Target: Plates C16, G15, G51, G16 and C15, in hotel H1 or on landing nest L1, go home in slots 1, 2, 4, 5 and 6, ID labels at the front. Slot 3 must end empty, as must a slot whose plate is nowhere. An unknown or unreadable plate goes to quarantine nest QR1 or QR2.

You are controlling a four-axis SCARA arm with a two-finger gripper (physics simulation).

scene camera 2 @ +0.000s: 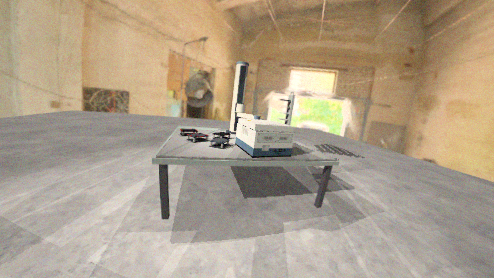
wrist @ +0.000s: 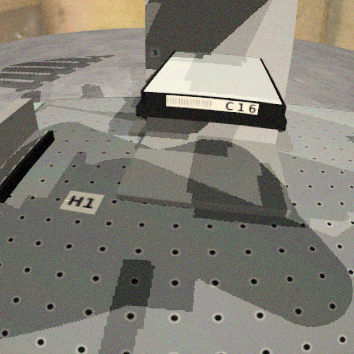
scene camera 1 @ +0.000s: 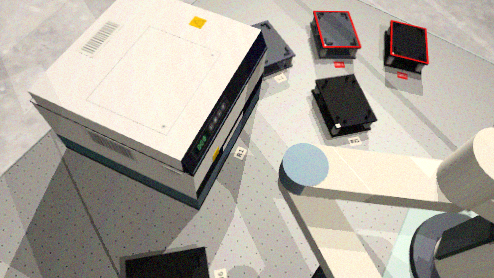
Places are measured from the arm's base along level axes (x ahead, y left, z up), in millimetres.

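Where they show: gripper, fingertip midpoint: (wrist: 214,124); arm's base, link origin: (scene camera 2: 235,132) (scene camera 1: 459,265).
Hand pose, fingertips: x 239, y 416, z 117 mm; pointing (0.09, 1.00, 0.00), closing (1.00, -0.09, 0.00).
Observation:
Each offset is from my fingertips to the top centre of the thing. "spot": to the spot under its first point.
Plate C16 {5 mm down, 13 mm ahead, 107 mm left} (wrist: 212,82), black with a pale top, lies level low in hotel H1 (wrist: 280,35) (scene camera 2: 291,102), near the small number 1 on its back panel. Its barcode and ID label face the wrist camera. The hotel's higher levels are outside the wrist view and too small to read in scene camera 2. My gripper is open and empty; one finger (wrist: 27,165) shows at the left of the wrist view, short of the plate and left of it. The other finger is hidden. Landing nest L1 {48 mm down, 481 mm ahead, 696 mm right} (scene camera 1: 274,47) shows no plate on its visible part.
Quarantine nests QR1 {48 mm down, 328 mm ahead, 888 mm right} (scene camera 1: 336,30) and QR2 {48 mm down, 113 mm ahead, 985 mm right} (scene camera 1: 409,42) have red rims. A black nest {44 mm down, 192 mm ahead, 648 mm right} (scene camera 1: 345,102) stands in front of them. The big white device {142 mm up, 562 mm ahead, 339 mm right} (scene camera 1: 150,75) (scene camera 2: 265,137) stands by label R1. Nest N6 {spot: 54 mm down, 327 mm ahead, 53 mm right} (scene camera 1: 167,262) is at the bottom edge. The H1 tag {104 mm down, 91 mm back, 69 mm left} (wrist: 82,202) lies before the hotel.

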